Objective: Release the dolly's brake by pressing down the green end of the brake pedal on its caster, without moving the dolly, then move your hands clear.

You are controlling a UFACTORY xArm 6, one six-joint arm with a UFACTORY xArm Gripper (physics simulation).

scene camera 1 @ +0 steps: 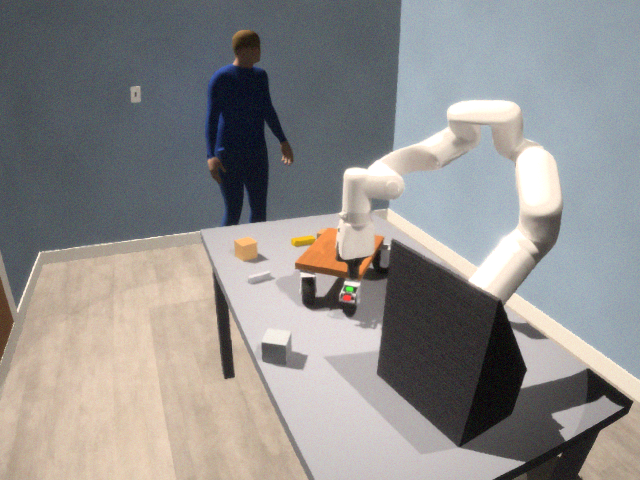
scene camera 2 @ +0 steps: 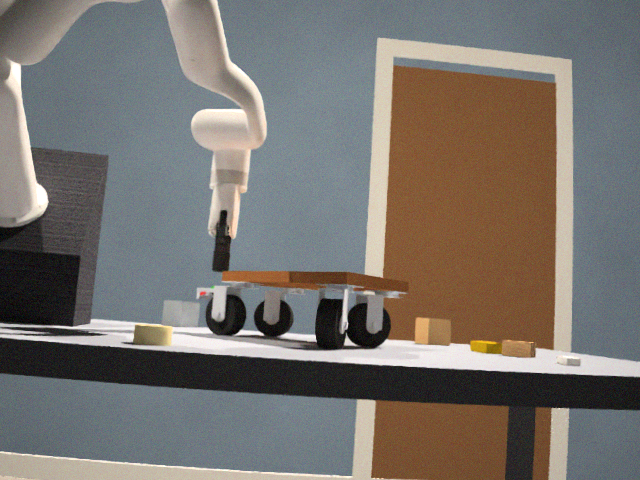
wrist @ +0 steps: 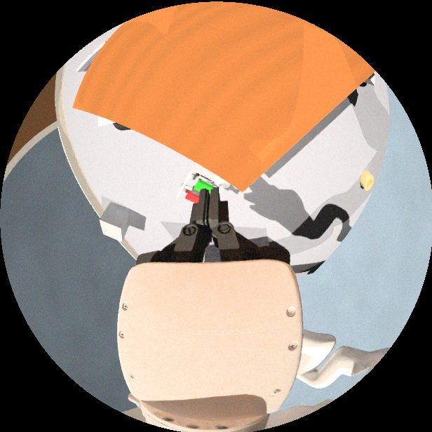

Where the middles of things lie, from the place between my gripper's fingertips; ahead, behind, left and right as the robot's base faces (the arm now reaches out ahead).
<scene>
I see the dolly [scene camera 2: 368, 324] 160 mm ahead of my hand, 80 mm to the right of it and 60 mm below it. The rest, counted from my hand: orange cube [scene camera 2: 428, 331] (490 mm ahead, 170 mm to the left, 90 mm below); grey cube [scene camera 1: 277, 344] (110 mm behind, 260 mm to the left, 90 mm below); pale yellow piece [scene camera 2: 156, 335] (50 mm behind, 390 mm to the right, 110 mm below).
</scene>
